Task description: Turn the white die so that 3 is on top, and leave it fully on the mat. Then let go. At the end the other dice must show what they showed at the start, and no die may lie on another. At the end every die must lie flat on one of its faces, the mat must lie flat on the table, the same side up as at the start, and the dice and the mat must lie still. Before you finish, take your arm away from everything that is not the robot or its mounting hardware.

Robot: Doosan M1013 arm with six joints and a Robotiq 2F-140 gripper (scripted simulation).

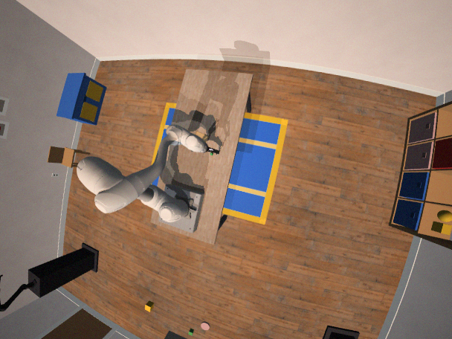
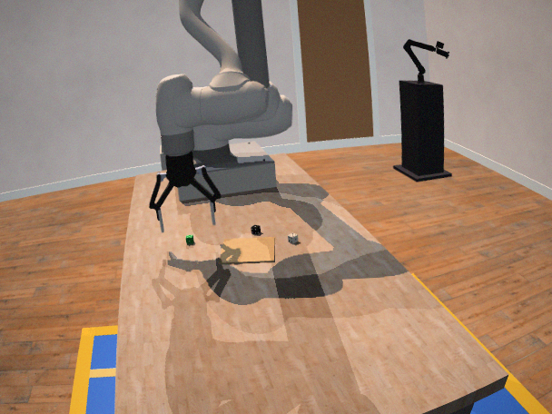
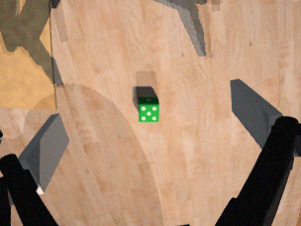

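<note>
Right now my hand is 2 cm past the green die and 5 cm above it. Round my hand: black die (1 cm behind, 19 cm to the left, 5 cm below); then tan mat (9 cm ahead, 14 cm to the left, 6 cm below); then white die (8 cm ahead, 27 cm to the left, 5 cm below).
</note>
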